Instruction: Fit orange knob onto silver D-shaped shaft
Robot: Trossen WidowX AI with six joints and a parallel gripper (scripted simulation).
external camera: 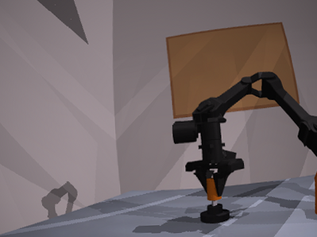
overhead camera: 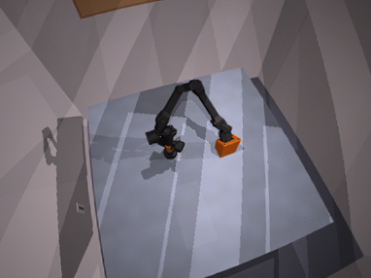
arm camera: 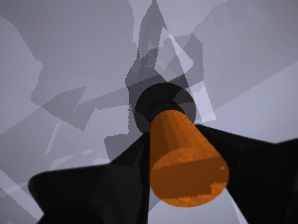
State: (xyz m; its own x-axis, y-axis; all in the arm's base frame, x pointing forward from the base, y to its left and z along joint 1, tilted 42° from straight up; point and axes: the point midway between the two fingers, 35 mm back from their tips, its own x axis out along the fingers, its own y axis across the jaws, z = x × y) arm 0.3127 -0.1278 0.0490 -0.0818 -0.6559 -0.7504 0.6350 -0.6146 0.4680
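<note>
Now: the pedestal 40 mm below my gripper tip. From my gripper tip the other things lie so: orange knob 30 mm above.
</note>
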